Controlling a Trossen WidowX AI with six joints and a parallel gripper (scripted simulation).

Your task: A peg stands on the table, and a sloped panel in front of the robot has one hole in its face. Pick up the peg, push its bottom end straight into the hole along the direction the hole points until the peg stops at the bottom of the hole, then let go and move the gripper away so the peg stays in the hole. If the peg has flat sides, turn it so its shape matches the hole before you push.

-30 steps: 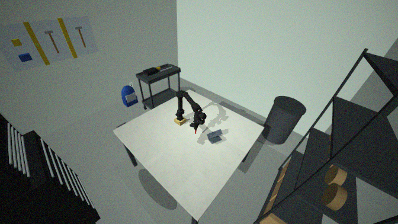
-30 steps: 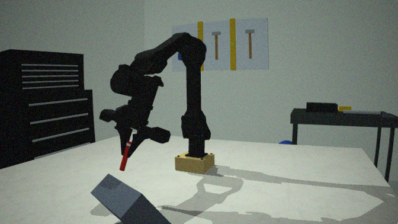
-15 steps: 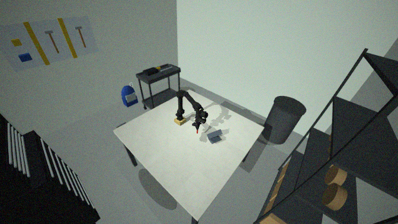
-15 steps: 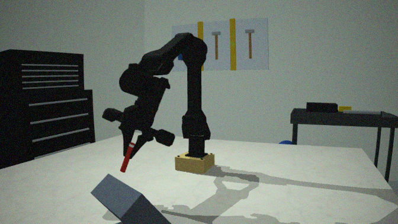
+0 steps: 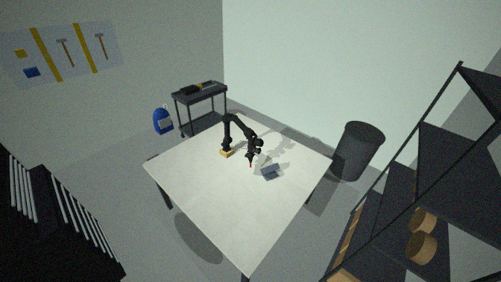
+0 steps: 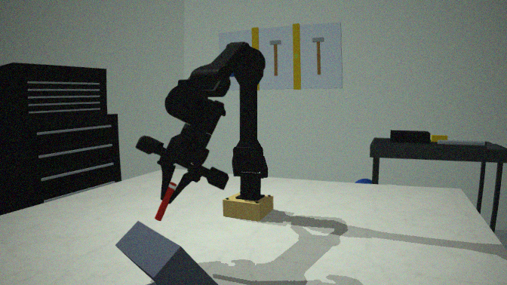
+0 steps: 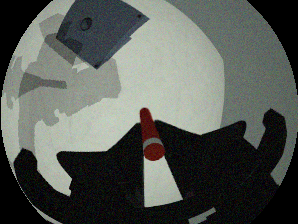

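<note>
My gripper tip is now 14 cm short of the grey sloped panel, 10 cm to the right of it and 6 cm above it. Round my gripper tip: red peg 1 cm behind, 1 cm to the left, 1 cm above.
</note>
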